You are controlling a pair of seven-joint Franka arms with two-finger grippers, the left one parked.
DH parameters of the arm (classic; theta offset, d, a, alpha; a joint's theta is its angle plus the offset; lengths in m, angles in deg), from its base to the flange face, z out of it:
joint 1: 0 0.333 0 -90
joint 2: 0 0 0 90
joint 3: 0 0.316 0.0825 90
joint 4: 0 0 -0.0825 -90
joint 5: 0 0.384 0 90
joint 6: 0 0 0.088 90
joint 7: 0 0.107 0 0
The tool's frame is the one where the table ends.
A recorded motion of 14 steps. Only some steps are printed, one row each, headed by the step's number.
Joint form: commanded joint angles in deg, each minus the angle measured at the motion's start. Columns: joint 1, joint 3, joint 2, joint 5, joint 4, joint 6, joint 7.
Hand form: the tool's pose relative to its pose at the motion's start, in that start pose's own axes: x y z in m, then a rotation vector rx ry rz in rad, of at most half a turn. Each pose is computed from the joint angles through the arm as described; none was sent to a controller.
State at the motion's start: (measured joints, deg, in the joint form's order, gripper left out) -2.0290 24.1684 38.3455 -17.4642 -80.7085 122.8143 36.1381
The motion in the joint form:
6: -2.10 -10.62 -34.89 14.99 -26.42 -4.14 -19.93
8: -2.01 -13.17 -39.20 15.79 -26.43 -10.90 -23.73
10: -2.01 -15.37 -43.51 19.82 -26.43 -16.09 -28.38
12: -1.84 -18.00 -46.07 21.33 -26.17 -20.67 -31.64
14: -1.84 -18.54 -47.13 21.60 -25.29 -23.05 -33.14
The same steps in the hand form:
6: -0.0781 0.1222 -0.1659 -0.0340 0.0290 -0.0930
8: -0.0904 0.1486 -0.1998 -0.0578 -0.0126 -0.1097
10: -0.1057 0.1670 -0.2354 -0.0106 -0.0408 -0.1291
12: -0.1156 0.1896 -0.2568 0.0070 -0.0731 -0.1383
14: -0.1206 0.1944 -0.2710 0.0107 -0.0808 -0.1563

